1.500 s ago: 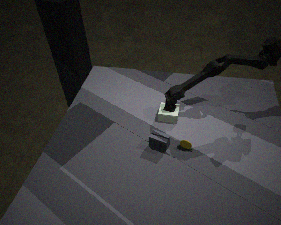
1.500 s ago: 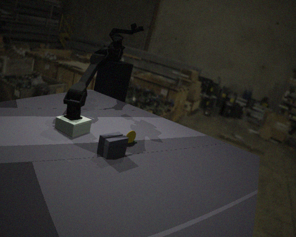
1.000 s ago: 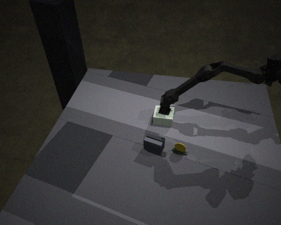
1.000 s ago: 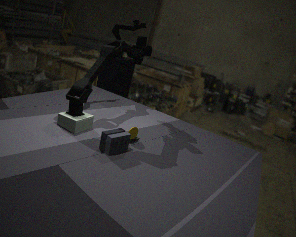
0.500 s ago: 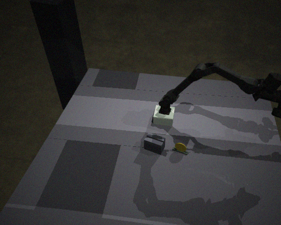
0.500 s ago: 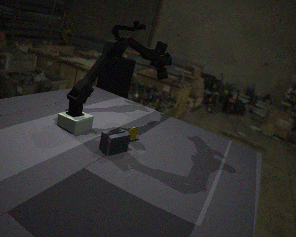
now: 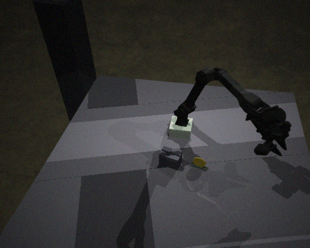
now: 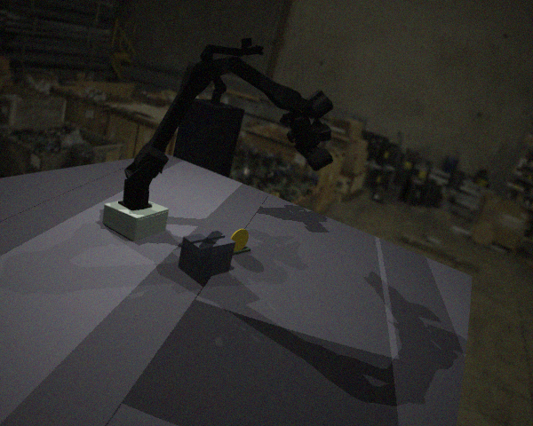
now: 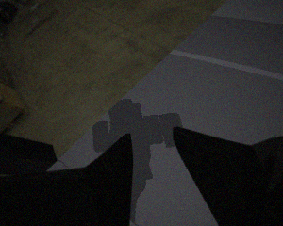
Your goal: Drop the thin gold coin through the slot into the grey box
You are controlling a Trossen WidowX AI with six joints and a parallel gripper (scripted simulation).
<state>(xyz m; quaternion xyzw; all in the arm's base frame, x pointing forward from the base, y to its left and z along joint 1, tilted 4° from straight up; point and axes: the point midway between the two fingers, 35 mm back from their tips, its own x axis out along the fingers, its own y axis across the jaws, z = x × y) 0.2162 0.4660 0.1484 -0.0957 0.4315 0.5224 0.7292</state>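
My gripper tip is 20 mm short of the gold coin, 340 mm to the left of it and 170 mm above it.
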